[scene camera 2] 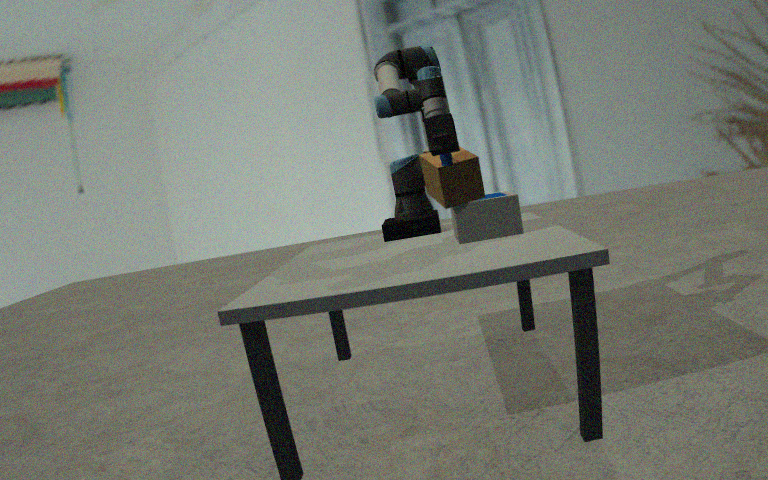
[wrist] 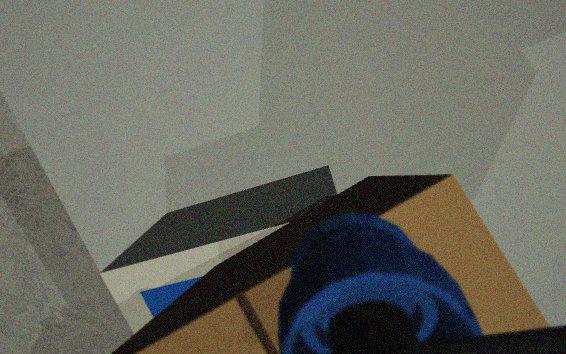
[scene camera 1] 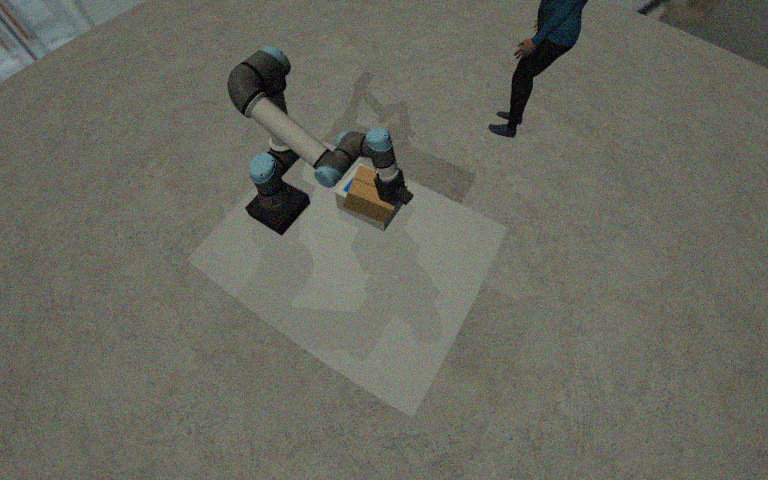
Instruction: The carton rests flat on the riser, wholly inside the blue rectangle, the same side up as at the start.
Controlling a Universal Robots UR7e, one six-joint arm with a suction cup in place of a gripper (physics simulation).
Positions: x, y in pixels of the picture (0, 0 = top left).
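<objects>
Brown carton (scene camera 2: 459, 183), 1.71 m from the lens.
</objects>
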